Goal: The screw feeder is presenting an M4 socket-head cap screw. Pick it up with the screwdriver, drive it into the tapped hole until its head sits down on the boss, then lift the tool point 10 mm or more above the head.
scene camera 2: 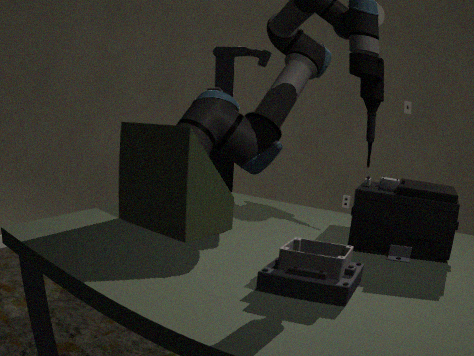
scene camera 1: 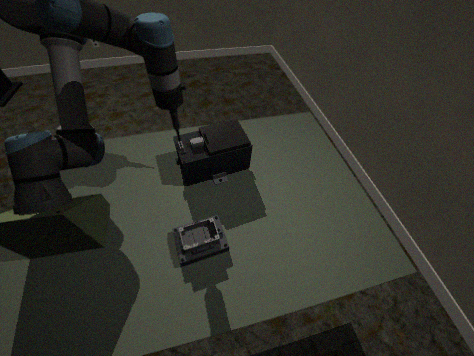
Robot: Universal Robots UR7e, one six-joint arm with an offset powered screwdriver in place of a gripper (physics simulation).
I see a dark fixture plate (scene camera 2: 330, 291) and a black screw feeder (scene camera 2: 375, 225).
The dark fixture plate shows as well in scene camera 1 (scene camera 1: 219, 248). The black screw feeder is seen too in scene camera 1 (scene camera 1: 201, 171).
